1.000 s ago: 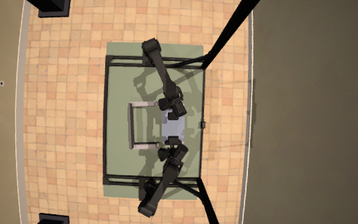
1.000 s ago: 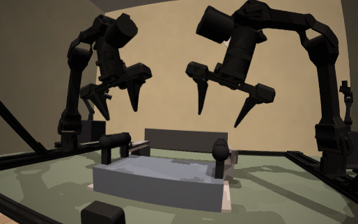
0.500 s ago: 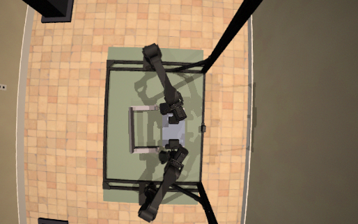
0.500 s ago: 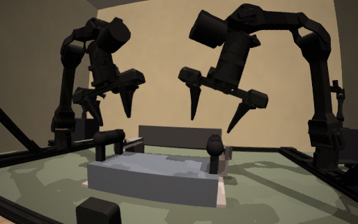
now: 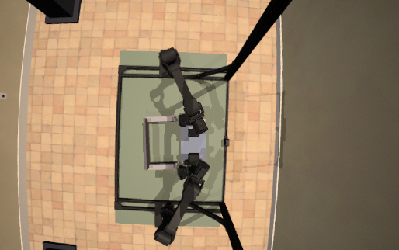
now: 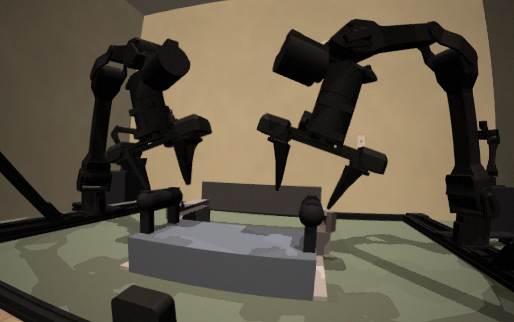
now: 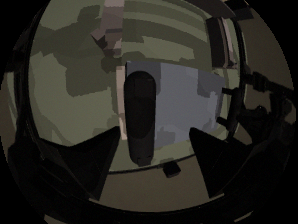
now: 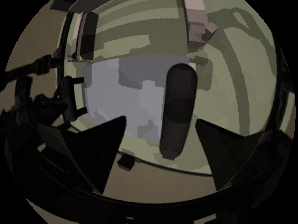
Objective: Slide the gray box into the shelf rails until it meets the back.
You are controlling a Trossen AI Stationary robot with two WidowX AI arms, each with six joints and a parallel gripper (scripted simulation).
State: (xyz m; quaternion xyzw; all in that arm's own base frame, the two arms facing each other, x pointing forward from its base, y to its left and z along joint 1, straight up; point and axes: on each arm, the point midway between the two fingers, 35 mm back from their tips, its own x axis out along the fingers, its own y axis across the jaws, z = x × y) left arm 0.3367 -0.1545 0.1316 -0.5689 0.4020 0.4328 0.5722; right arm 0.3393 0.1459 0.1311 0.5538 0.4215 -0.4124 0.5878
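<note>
Right now my right hand is 12 cm to the right of the box and 10 cm above it.
The box is 12 cm to the right of my left hand, 10 cm below it and 1 cm ahead of it.
</note>
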